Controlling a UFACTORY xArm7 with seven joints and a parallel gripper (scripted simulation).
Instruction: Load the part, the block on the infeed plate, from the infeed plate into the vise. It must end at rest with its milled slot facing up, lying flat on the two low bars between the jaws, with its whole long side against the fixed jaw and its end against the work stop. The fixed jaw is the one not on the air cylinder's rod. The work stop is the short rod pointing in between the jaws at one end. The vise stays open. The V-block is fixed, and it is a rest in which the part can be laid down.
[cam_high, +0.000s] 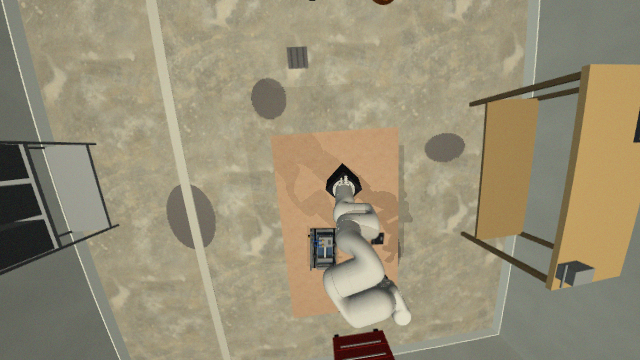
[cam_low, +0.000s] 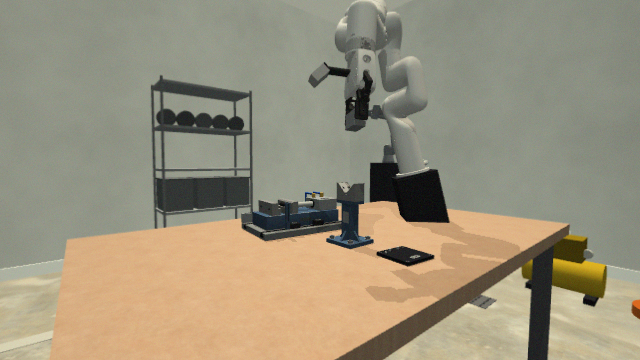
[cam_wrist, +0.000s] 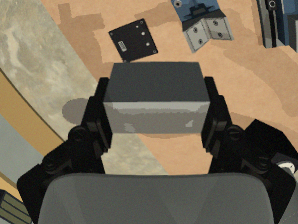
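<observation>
Now: the grey V-block 30 mm behind my hand, 30 mm to the right of it and 190 mm below it. From my hand the other things lie so: black infeed plate (40 mm behind, 120 mm to the left, 320 mm below); work stop (60 mm ahead, 240 mm to the right, 240 mm below); grey block (10 mm below).
</observation>
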